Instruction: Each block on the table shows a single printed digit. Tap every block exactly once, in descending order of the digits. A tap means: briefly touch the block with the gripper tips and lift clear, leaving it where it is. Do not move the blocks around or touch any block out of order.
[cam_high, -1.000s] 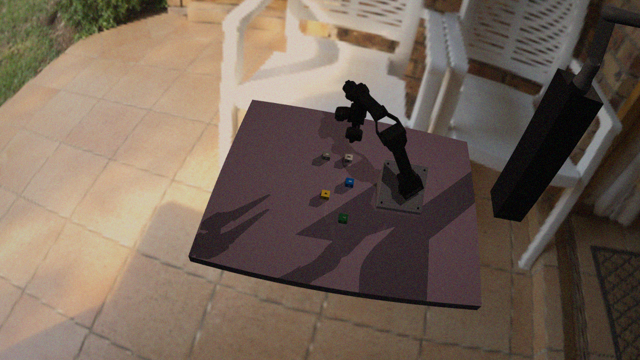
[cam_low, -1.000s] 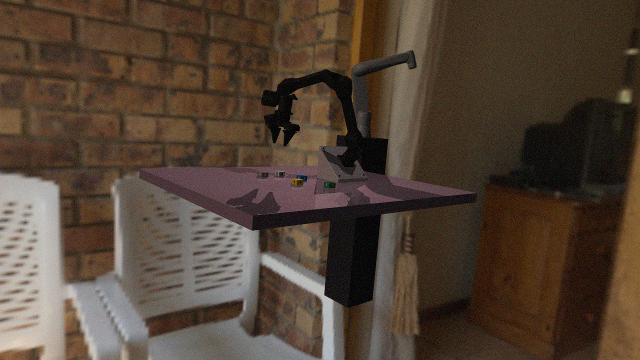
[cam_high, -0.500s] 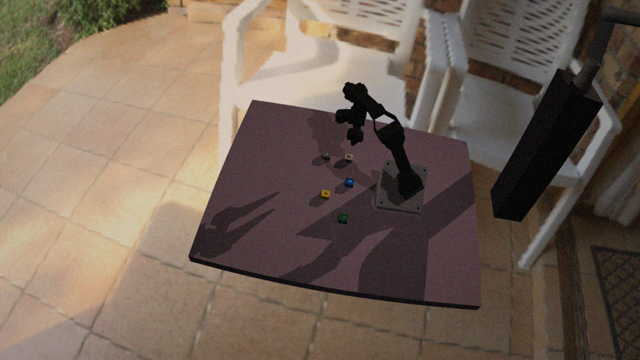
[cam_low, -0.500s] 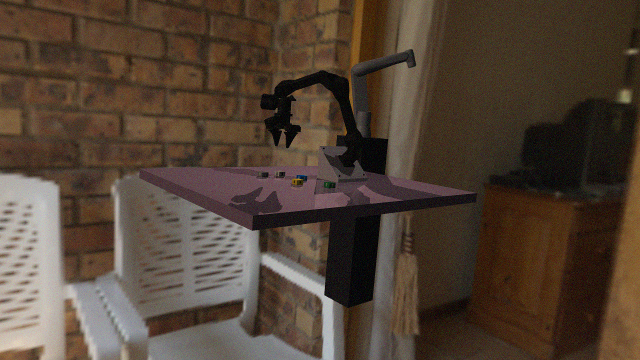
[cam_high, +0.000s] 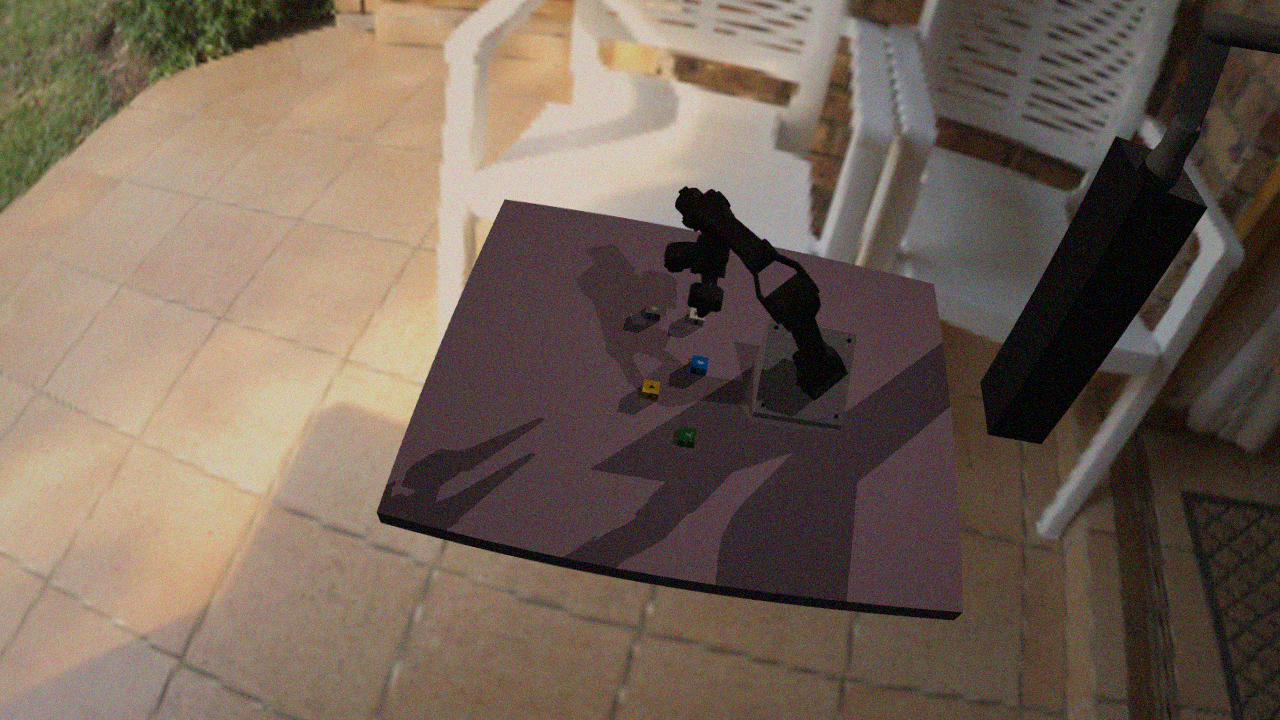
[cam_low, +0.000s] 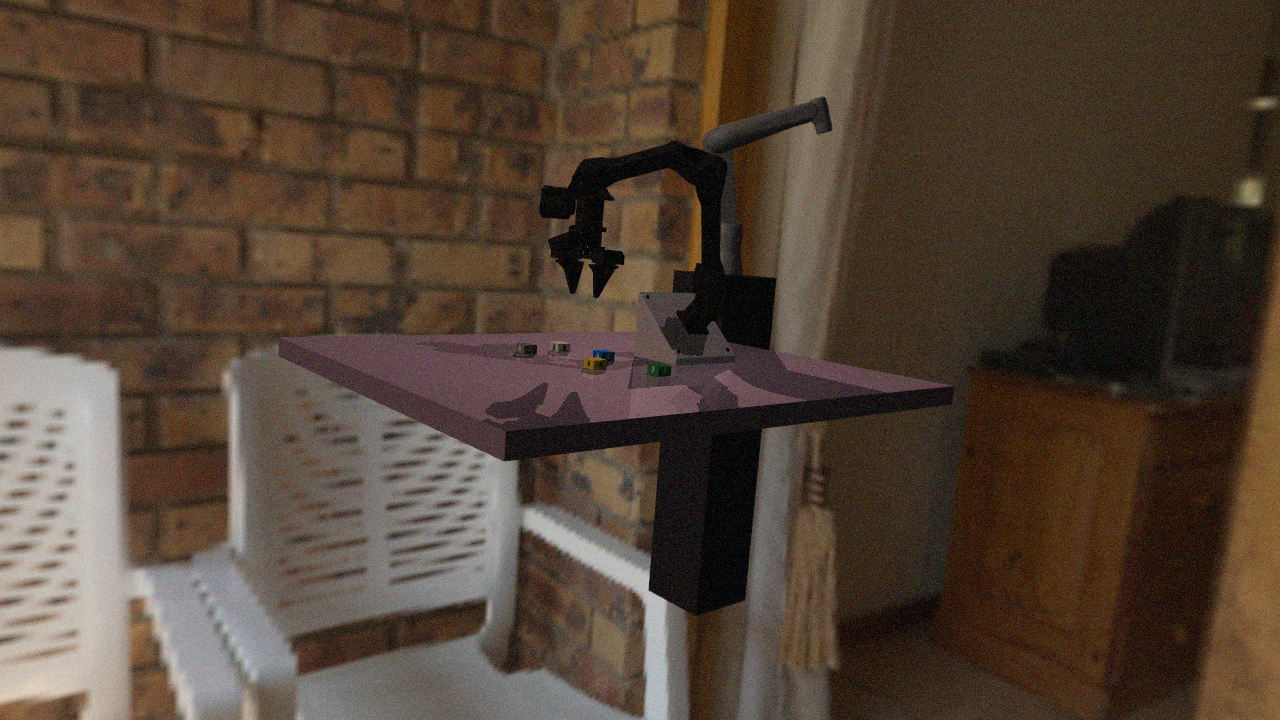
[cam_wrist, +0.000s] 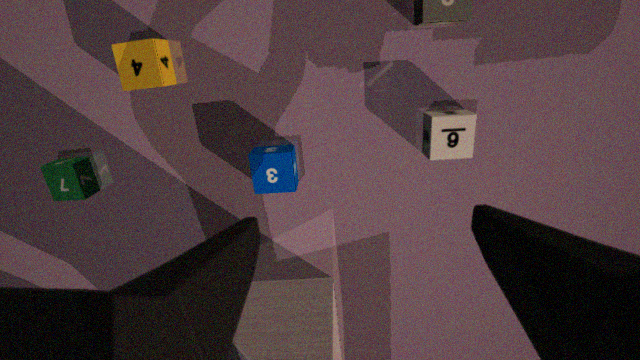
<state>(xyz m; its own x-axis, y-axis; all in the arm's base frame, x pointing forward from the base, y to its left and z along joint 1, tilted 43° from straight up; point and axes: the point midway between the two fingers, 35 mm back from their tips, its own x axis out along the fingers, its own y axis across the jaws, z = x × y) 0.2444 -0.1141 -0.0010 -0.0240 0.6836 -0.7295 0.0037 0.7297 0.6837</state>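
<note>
The grey block lies 120 mm below my gripper tip, 90 mm ahead of it and 70 mm to the right of it. From my gripper tip the other things lie so: blue block (120 mm below, 60 mm to the left, 20 mm behind); yellow block (140 mm to the left, 120 mm below, 70 mm ahead); white block (120 mm below, 70 mm to the right).
</note>
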